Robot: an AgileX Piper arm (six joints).
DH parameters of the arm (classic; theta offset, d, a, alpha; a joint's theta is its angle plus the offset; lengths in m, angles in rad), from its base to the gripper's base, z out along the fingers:
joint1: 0 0.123 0 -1.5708
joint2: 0.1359 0 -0.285 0
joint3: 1.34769 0 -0.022 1.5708
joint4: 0 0.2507 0 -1.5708
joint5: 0 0 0 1.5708
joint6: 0 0.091 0 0
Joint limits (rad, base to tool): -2.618..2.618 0..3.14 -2.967..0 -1.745..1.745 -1.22..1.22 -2.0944..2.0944
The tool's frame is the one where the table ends.
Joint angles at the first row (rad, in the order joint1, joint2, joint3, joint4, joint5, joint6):
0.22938, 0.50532, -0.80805, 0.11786, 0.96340, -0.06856
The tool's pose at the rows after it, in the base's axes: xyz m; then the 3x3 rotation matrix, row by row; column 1 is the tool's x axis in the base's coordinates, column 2 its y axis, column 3 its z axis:
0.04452 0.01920 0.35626; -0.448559 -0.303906 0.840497; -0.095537 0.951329 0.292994; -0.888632 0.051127 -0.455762
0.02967 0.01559 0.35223; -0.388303 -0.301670 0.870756; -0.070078 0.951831 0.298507; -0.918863 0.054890 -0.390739
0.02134 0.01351 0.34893; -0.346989 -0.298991 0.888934; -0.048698 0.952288 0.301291; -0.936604 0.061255 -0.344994
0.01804 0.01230 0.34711; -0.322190 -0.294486 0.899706; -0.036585 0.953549 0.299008; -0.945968 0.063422 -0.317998
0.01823 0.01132 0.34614; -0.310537 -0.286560 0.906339; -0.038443 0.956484 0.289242; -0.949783 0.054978 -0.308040
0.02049 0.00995 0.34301; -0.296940 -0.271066 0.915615; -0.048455 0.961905 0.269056; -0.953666 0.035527 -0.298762
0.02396 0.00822 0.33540; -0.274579 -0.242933 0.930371; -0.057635 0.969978 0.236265; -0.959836 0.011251 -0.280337
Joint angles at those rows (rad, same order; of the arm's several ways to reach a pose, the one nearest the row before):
0.22935, 0.38726, -0.76626, 0.11655, 0.94497, -0.05949
0.22939, 0.30456, -0.73550, 0.11636, 0.92468, -0.05012
0.22942, 0.25280, -0.71322, 0.11632, 0.90469, -0.04045
0.22946, 0.22772, -0.69990, 0.11184, 0.88734, -0.03299
0.22938, 0.22163, -0.69256, 0.09868, 0.87460, -0.03013
0.22732, 0.21669, -0.67447, 0.07431, 0.85024, -0.02933
0.21538, 0.20184, -0.63374, 0.04442, 0.80389, -0.02845

